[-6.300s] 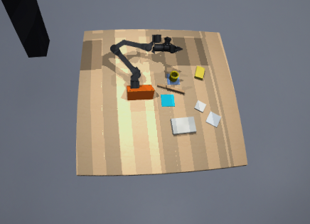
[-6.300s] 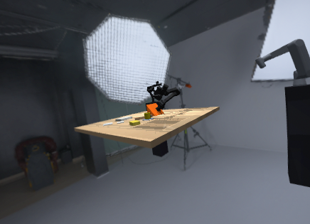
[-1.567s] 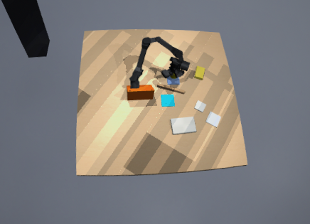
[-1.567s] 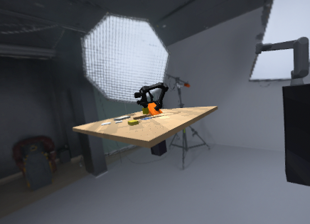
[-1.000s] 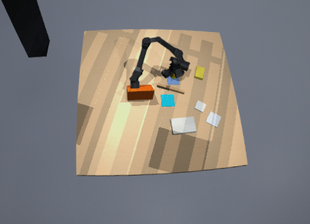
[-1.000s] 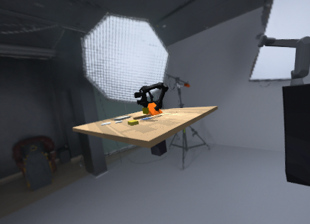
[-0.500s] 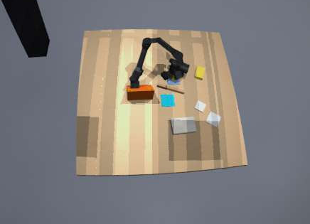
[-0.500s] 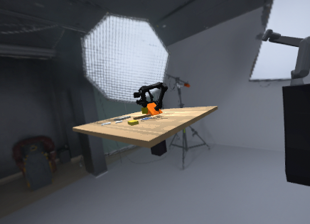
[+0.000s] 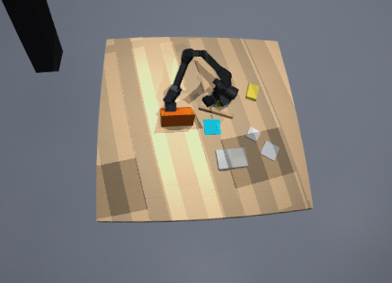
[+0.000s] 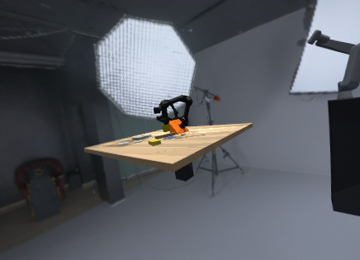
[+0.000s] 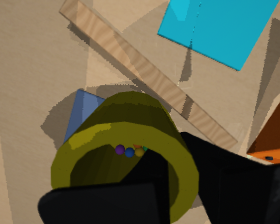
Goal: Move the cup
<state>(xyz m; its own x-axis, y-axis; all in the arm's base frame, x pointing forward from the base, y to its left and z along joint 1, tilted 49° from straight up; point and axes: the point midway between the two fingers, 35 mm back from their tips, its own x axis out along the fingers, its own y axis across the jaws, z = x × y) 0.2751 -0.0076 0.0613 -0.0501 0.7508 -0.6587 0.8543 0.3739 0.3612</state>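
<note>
The bright cyan pad is 120 mm to the right of my gripper tip, 100 mm below it and 20 mm behind it. The rest, counted from my gripper tip: flat wooden strip: 80 mm below, 20 mm to the right, 10 mm ahead; olive-yellow cup: 20 mm to the left, 20 mm ahead; pale blue pad: 100 mm below, 70 mm to the left, 40 mm ahead.
</note>
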